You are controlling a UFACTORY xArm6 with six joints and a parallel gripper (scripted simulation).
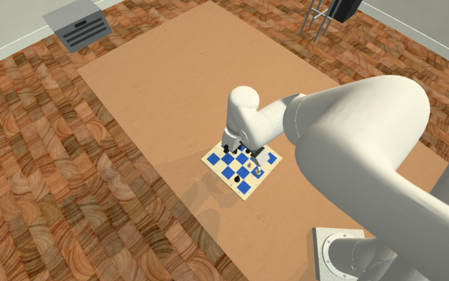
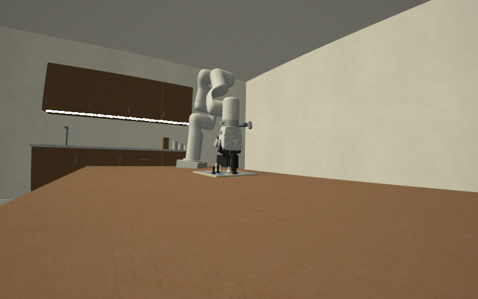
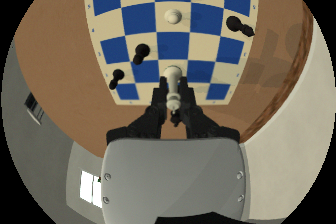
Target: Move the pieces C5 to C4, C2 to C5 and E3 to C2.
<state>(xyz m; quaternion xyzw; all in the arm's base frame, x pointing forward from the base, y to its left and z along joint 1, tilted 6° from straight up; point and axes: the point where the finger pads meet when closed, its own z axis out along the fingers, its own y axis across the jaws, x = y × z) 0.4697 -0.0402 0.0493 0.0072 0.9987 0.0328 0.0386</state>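
My hand is 10 mm above the white chess piece. From my hand the other things lie so: white pawn 80 mm behind, 40 mm below; blue-and-cream chessboard 50 mm below, 40 mm behind; black pawn 80 mm behind, 70 mm to the left, 30 mm below.
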